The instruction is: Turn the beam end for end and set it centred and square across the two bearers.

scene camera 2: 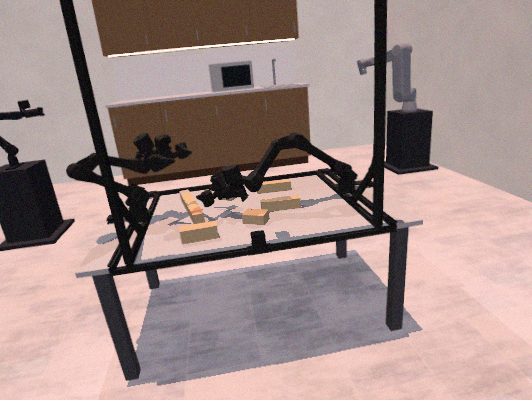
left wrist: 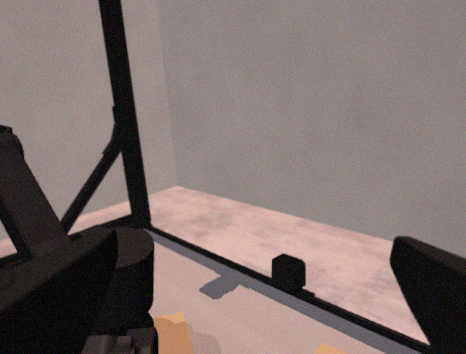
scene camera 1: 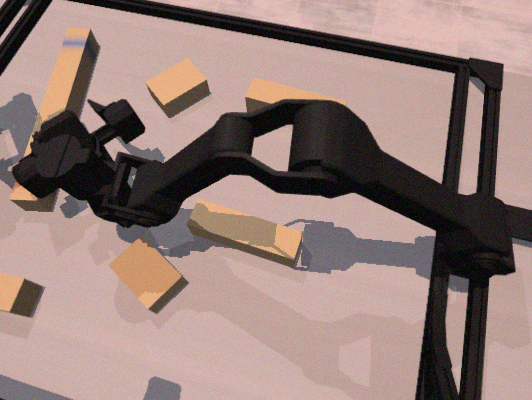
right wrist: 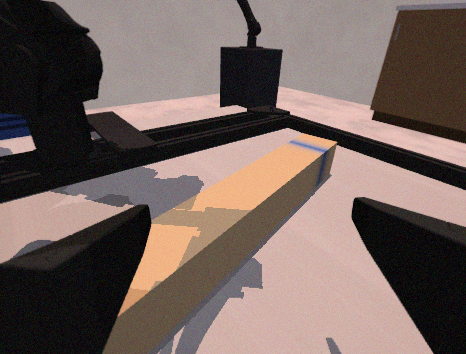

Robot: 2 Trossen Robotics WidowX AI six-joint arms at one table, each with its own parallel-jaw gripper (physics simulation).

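Frame: origin at the left arm's base, x up, y ahead, z left, level; millimetres.
Where they show: left gripper, fingertip midpoint: (scene camera 2: 183,156) (left wrist: 257,246); right gripper, fingertip midpoint: (scene camera 2: 202,192) (right wrist: 251,210); left arm's base, link origin: (scene camera 2: 139,219) (right wrist: 68,155); right arm's base, link origin: (scene camera 2: 347,190) (scene camera 1: 463,256).
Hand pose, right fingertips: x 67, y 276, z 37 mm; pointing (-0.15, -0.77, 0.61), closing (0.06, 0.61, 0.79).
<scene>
Things, the pixels of their top centre, and the offset from my right fingertips. "pt": a spot on its surface instead.
- beam, top centre: (right wrist: 231,196) (scene camera 1: 53,105) (scene camera 2: 190,201) dx -42, dy -63, dz +41 mm
- block, top centre: (scene camera 2: 197,226) dx -36, dy -20, dz -271 mm
- small black box, surface spot: (left wrist: 288,272) (scene camera 2: 254,235) pt dx -46, dy +172, dz -395 mm
The beam (scene camera 1: 65,85) (scene camera 2: 187,199) (right wrist: 280,175) is a long wooden bar with a blue band near one end. It lies flat on the table, its banded end at the top in scene camera 1. Two oblong blocks (scene camera 1: 270,90) (scene camera 1: 290,240) (scene camera 2: 275,187) (scene camera 2: 280,203) lie roughly parallel; I cannot tell for sure whether these are the bearers. My right gripper (right wrist: 251,210) is open above the beam's unbanded half, nothing between its fingers; the arm hides part of the beam in scene camera 1. My left gripper (scene camera 2: 172,147) (left wrist: 257,246) is open and raised high, away from the beam.
Two shorter blocks (scene camera 1: 175,85) (scene camera 1: 147,270) lie near the oblong ones. Another block (scene camera 1: 10,292) (scene camera 2: 200,233) lies close to the beam's unbanded end. A black frame (scene camera 1: 250,30) (scene camera 2: 215,258) borders the table, with a small black box (scene camera 2: 258,240) (left wrist: 288,272) on its front rail.
</scene>
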